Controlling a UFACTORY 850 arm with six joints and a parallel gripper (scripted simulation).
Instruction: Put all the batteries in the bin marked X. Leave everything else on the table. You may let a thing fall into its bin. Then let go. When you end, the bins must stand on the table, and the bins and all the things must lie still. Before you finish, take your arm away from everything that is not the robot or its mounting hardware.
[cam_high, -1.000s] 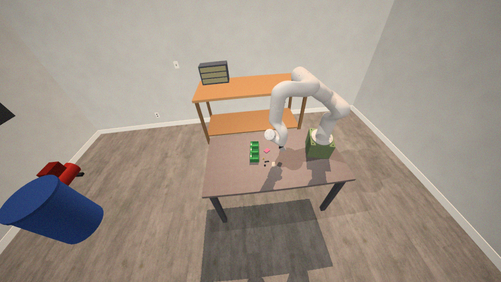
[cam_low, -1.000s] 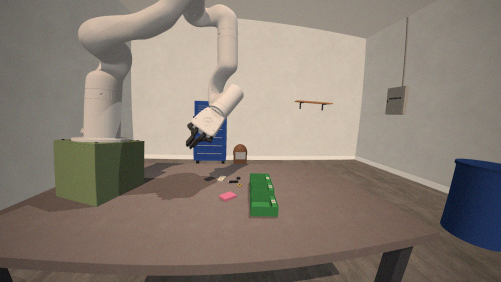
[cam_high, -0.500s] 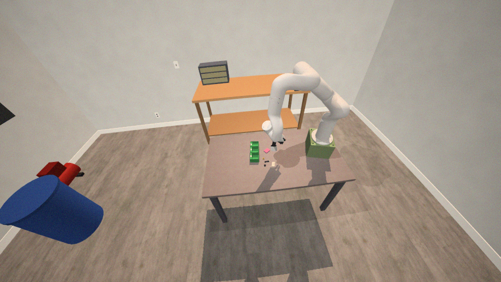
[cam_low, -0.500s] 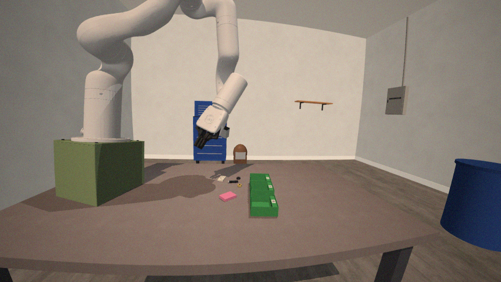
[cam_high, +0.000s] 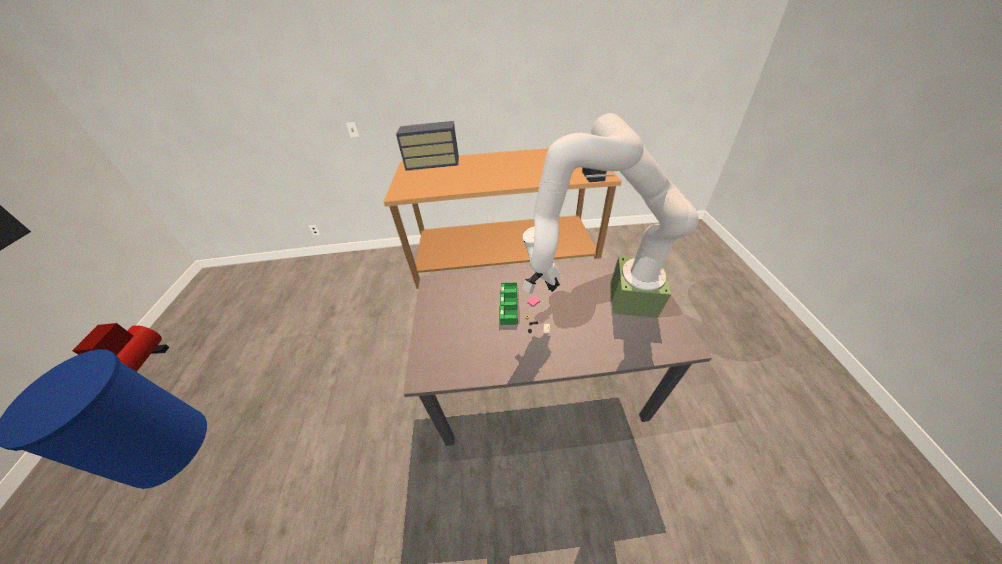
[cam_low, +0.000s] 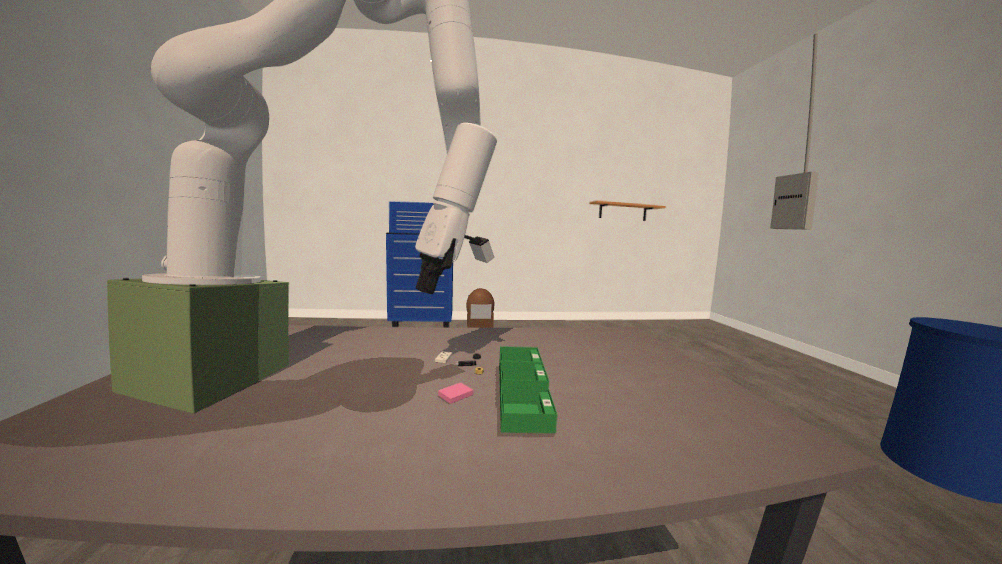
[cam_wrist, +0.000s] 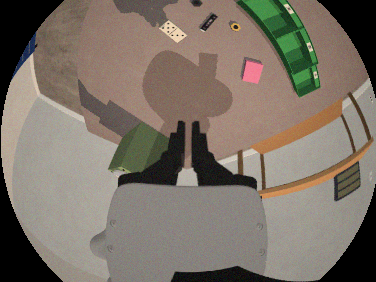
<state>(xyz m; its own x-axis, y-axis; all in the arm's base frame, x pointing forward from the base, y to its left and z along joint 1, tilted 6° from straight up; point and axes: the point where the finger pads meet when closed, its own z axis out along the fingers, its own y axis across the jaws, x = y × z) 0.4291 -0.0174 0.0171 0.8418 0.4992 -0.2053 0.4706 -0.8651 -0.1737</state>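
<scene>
The green bin lies 180 mm ahead of my hand, 110 mm to the right of it and 170 mm below it. The rest, counted from my hand: yellow ring: 110 mm ahead, 10 mm to the right, 190 mm below; then black cylinder: 80 mm ahead, 30 mm to the left, 190 mm below; then domino: 40 mm ahead, 80 mm to the left, 190 mm below.
</scene>
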